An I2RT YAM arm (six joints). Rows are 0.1 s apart.
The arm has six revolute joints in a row. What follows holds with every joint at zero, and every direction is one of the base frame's. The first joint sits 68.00 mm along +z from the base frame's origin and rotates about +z. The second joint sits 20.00 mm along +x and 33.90 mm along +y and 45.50 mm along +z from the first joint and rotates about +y. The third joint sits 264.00 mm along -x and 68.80 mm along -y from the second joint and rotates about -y. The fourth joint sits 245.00 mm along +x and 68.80 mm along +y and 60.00 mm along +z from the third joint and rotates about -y. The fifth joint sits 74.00 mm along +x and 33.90 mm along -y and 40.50 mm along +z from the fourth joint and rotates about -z. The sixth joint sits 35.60 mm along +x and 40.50 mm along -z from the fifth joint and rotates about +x. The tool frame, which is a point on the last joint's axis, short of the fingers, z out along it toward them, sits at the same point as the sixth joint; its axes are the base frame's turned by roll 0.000, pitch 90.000 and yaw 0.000 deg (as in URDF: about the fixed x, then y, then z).
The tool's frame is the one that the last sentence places.
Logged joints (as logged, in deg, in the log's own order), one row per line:
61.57 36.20 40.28 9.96 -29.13 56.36
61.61 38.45 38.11 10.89 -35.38 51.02
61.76 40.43 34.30 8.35 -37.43 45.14
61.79 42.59 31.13 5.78 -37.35 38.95
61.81 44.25 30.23 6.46 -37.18 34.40
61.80 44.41 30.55 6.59 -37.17 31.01
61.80 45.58 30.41 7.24 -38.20 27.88
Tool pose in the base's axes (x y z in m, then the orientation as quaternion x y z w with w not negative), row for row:
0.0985 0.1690 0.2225 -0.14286 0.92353 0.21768 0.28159
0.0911 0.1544 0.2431 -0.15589 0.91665 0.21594 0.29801
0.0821 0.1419 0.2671 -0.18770 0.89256 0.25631 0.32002
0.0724 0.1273 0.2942 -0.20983 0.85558 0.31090 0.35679
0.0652 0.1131 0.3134 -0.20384 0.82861 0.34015 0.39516
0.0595 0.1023 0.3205 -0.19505 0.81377 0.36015 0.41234
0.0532 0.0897 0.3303 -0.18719 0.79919 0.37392 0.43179
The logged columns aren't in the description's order. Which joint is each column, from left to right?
Columns, left to right: joint 1, joint 3, joint 6, joint 5, joint 4, joint 2.
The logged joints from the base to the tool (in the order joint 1, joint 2, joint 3, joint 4, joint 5, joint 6), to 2 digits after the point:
61.57 56.36 36.20 -29.13 9.96 40.28
61.61 51.02 38.45 -35.38 10.89 38.11
61.76 45.14 40.43 -37.43 8.35 34.30
61.79 38.95 42.59 -37.35 5.78 31.13
61.81 34.40 44.25 -37.18 6.46 30.23
61.80 31.01 44.41 -37.17 6.59 30.55
61.80 27.88 45.58 -38.20 7.24 30.41

